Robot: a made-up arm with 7 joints. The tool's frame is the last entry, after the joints. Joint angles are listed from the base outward.
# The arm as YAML. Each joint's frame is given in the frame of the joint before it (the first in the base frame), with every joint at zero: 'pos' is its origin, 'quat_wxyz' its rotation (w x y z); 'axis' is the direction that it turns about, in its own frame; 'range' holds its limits. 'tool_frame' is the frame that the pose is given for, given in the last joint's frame.
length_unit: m
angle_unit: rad
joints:
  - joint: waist
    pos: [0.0, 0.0, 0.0]
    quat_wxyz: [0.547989, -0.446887, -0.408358, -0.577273]
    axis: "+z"
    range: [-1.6, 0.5]
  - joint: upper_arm
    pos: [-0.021, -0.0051, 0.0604]
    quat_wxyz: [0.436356, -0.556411, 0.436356, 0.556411]
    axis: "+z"
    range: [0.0, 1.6]
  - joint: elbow
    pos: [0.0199, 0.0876, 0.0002]
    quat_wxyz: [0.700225, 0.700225, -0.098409, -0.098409]
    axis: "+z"
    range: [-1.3, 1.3]
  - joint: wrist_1
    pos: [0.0, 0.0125, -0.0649]
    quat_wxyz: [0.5, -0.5, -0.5, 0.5]
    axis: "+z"
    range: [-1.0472, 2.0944]
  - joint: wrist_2
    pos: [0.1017, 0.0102, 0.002]
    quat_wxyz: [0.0, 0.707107, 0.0, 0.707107]
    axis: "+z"
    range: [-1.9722, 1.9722]
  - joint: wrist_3
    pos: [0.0, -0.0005, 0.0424]
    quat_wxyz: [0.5, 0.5, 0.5, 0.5]
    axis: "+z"
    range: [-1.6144, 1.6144]
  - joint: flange
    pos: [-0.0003, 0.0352, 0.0]
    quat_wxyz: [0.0, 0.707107, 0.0, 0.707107]
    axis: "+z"
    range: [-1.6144, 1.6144]
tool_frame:
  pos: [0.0, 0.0, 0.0]
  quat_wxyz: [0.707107, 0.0, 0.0, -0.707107]
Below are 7 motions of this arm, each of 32 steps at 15 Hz.
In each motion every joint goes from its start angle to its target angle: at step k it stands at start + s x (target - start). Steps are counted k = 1, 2, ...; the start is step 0. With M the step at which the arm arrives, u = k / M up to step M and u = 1 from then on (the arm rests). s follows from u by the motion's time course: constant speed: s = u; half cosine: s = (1 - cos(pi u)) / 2; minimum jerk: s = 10 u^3 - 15 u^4 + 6 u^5.
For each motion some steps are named. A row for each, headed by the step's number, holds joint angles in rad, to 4 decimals.
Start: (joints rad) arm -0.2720 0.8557 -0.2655 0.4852 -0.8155 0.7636 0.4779
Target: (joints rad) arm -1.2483 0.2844 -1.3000 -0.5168 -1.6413 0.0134 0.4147
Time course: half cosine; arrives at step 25
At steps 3, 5, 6, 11, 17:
3: -0.3063 0.8356 -0.3018 0.4500 -0.8445 0.7373 0.4757
5: -0.3652 0.8011 -0.3643 0.3895 -0.8944 0.6920 0.4719
6: -0.4043 0.7783 -0.4057 0.3494 -0.9274 0.6619 0.4693
11: -0.6687 0.6236 -0.6858 0.0781 -1.1510 0.4588 0.4522
17: -1.0217 0.4170 -1.0599 -0.2842 -1.4496 0.1875 0.4294

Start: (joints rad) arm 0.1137 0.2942 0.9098 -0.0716 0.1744 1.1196 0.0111
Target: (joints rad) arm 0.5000 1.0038 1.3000 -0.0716 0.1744 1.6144 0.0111
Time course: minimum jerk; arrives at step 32
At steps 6, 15, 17, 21, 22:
6: 0.1325 0.3288 0.9288 -0.0716 0.1744 1.1437 0.0111
15: 0.2843 0.6075 1.0821 -0.0716 0.1744 1.3381 0.0111
17: 0.3294 0.6905 1.1277 -0.0716 0.1744 1.3959 0.0111
21: 0.4129 0.8438 1.2120 -0.0716 0.1744 1.5028 0.0111
22: 0.4305 0.8761 1.2298 -0.0716 0.1744 1.5253 0.0111

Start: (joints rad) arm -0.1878 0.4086 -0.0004 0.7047 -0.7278 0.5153 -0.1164
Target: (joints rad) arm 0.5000 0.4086 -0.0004 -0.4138 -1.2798 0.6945 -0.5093
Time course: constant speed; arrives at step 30
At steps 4, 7, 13, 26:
4: -0.0961 0.4086 -0.0004 0.5556 -0.8014 0.5392 -0.1688
7: -0.0273 0.4086 -0.0004 0.4437 -0.8566 0.5571 -0.2081
13: 0.1102 0.4086 -0.0004 0.2200 -0.9670 0.5930 -0.2867
26: 0.4083 0.4086 -0.0004 -0.2647 -1.2062 0.6706 -0.4569

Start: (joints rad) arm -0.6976 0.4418 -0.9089 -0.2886 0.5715 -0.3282 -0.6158
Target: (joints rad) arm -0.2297 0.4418 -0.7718 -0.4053 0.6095 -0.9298 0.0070
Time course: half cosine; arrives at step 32
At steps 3, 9, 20, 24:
3: -0.6875 0.4418 -0.9059 -0.2911 0.5723 -0.3412 -0.6024
9: -0.6121 0.4418 -0.8838 -0.3099 0.5784 -0.4382 -0.5020
20: -0.3741 0.4418 -0.8141 -0.3693 0.5978 -0.7441 -0.1852
24: -0.2982 0.4418 -0.7919 -0.3882 0.6039 -0.8417 -0.0842

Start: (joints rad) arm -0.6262 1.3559 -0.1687 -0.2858 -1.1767 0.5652 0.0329
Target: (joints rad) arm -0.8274 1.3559 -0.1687 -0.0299 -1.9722 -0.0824 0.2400
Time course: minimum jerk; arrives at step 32
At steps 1, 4, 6, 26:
1: -0.6263 1.3559 -0.1687 -0.2857 -1.1769 0.5650 0.0330
4: -0.6294 1.3559 -0.1687 -0.2817 -1.1895 0.5548 0.0362
6: -0.6360 1.3559 -0.1687 -0.2733 -1.2155 0.5336 0.0430
26: -0.8176 1.3559 -0.1687 -0.0424 -1.9334 -0.0508 0.2299

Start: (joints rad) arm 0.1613 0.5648 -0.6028 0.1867 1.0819 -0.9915 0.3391
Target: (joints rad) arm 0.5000 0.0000 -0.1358 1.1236 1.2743 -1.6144 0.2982
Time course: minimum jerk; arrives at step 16
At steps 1, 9, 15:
1: 0.1621 0.5635 -0.6018 0.1888 1.0823 -0.9929 0.3390
9: 0.3699 0.2169 -0.3151 0.7638 1.2004 -1.3752 0.3139
15: 0.4992 0.0013 -0.1368 1.1215 1.2739 -1.6130 0.2983

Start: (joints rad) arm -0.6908 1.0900 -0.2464 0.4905 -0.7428 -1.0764 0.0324
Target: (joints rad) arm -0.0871 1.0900 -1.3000 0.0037 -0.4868 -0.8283 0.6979
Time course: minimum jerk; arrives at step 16
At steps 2, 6, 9, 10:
2: -0.6811 1.0900 -0.2633 0.4827 -0.7387 -1.0724 0.0431
6: -0.5247 1.0900 -0.5364 0.3565 -0.6723 -1.0081 0.2156
9: -0.3189 1.0900 -0.8954 0.1906 -0.5851 -0.9236 0.4423
10: -0.2532 1.0900 -1.0100 0.1377 -0.5573 -0.8966 0.5147

